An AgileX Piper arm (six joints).
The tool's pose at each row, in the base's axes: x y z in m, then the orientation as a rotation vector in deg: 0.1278, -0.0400, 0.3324, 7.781, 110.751, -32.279; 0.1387, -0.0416, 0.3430, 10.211, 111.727, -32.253; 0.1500, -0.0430, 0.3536, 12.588, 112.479, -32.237; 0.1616, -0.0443, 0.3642, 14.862, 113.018, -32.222; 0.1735, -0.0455, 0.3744, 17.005, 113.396, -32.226; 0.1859, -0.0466, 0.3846, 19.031, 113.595, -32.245; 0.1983, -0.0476, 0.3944, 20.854, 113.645, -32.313; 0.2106, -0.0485, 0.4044, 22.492, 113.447, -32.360; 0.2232, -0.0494, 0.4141, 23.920, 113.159, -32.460; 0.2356, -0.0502, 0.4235, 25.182, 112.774, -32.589; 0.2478, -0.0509, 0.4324, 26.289, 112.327, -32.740; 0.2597, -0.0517, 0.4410, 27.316, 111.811, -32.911; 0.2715, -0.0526, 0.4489, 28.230, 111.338, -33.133; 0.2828, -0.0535, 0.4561, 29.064, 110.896, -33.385
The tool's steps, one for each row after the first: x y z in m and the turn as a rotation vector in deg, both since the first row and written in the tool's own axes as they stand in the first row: -0.0138, -0.0011, 0.0064, 0.913, 1.508, 1.439; -0.0279, -0.0018, 0.0131, 1.843, 2.814, 2.864; -0.0420, -0.0024, 0.0200, 2.760, 3.913, 4.250; -0.0560, -0.0027, 0.0272, 3.656, 4.846, 5.562; -0.0702, -0.0027, 0.0348, 4.539, 5.597, 6.820; -0.0840, -0.0024, 0.0425, 5.390, 6.171, 7.947; -0.0980, -0.0022, 0.0500, 6.188, 6.468, 9.016; -0.1119, -0.0018, 0.0578, 6.945, 6.635, 9.942; -0.1254, -0.0013, 0.0655, 7.666, 6.672, 10.769; -0.1384, -0.0006, 0.0732, 8.345, 6.612, 11.499; -0.1510, 0.0001, 0.0807, 9.016, 6.470, 12.184; -0.1630, 0.0008, 0.0885, 9.665, 6.343, 12.761; -0.1740, 0.0015, 0.0960, 10.293, 6.227, 13.265
